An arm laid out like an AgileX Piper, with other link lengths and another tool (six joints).
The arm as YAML. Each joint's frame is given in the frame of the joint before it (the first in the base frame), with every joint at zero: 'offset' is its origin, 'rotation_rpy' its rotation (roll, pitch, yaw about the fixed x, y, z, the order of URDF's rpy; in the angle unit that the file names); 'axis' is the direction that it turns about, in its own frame. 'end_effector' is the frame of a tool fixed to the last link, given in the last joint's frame.
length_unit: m
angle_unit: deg
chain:
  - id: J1
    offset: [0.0, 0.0, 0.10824]
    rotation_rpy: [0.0, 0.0, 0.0]
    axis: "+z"
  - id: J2
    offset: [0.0, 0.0, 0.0]
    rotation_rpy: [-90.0, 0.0, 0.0]
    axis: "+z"
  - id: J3
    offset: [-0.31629, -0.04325, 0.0]
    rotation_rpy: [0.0, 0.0, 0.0]
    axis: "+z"
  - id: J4
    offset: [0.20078, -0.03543, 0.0]
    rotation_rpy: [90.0, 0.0, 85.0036]
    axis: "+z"
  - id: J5
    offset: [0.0, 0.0, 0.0]
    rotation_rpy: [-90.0, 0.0, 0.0]
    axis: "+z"
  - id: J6
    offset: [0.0, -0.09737, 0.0]
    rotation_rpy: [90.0, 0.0, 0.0]
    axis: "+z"
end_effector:
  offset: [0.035, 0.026, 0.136]
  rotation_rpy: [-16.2, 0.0, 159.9]
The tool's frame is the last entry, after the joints.
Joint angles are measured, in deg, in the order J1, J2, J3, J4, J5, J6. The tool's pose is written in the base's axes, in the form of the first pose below.
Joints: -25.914, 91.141, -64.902, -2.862, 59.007, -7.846
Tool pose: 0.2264, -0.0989, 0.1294, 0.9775, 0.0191, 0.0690, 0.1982
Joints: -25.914, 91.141, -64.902, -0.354, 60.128, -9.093
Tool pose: 0.2259, -0.0889, 0.1300, 0.9815, 0.0203, 0.0690, 0.1773
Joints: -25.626, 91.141, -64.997, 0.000, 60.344, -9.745
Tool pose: 0.2262, -0.0867, 0.1304, 0.9818, 0.0271, 0.0702, 0.1746
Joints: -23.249, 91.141, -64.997, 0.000, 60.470, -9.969
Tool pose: 0.2290, -0.0771, 0.1304, 0.9810, 0.0495, 0.0730, 0.1727
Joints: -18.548, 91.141, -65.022, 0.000, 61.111, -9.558
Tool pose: 0.2324, -0.0571, 0.1306, 0.9792, 0.0869, 0.0748, 0.1673
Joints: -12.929, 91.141, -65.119, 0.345, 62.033, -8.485
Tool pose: 0.2345, -0.0314, 0.1312, 0.9765, 0.1253, 0.0760, 0.1581
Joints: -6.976, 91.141, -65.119, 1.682, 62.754, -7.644
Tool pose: 0.2348, -0.0008, 0.1319, 0.9729, 0.1645, 0.0797, 0.1419
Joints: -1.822, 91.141, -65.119, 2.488, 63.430, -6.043
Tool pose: 0.2320, 0.0246, 0.1326, 0.9693, 0.1925, 0.0796, 0.1303
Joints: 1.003, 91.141, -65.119, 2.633, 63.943, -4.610
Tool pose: 0.2290, 0.0375, 0.1329, 0.9677, 0.2045, 0.0769, 0.1260
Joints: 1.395, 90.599, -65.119, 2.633, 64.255, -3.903
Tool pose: 0.2275, 0.0395, 0.1352, 0.9681, 0.2017, 0.0783, 0.1259
